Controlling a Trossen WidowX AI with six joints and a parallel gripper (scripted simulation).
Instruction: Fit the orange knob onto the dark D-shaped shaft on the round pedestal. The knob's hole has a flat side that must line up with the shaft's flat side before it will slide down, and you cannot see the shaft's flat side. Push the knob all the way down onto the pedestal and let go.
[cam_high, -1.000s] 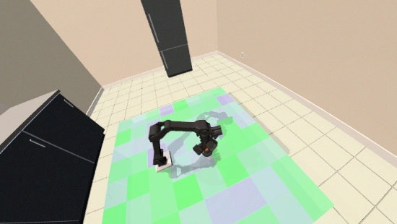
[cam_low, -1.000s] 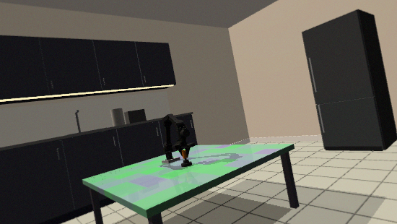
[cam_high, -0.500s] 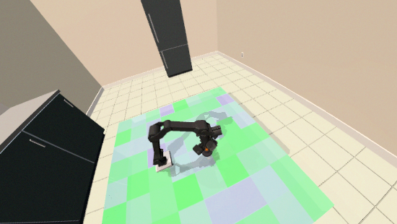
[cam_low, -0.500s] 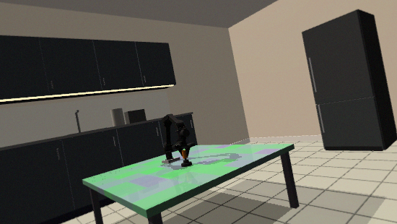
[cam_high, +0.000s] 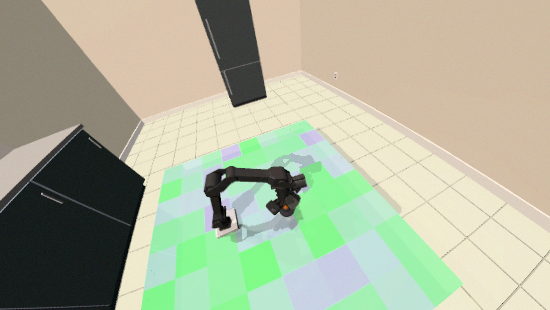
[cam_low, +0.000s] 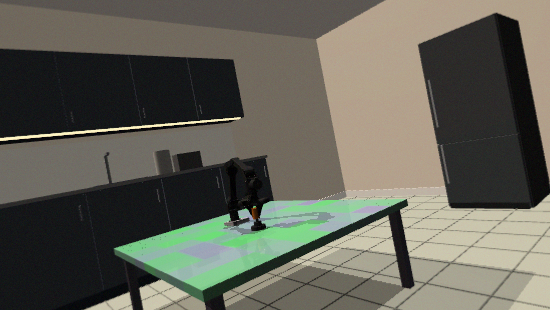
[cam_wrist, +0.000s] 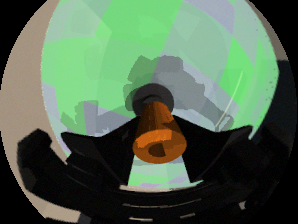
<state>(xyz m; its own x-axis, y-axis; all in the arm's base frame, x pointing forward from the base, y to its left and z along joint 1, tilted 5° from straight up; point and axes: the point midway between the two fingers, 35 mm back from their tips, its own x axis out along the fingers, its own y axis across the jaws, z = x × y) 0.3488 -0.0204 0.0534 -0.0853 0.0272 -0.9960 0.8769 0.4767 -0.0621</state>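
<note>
My gripper tip is 20 mm below the orange knob. The rest, counted from my gripper tip: dark round pedestal: 40 mm below.
</note>
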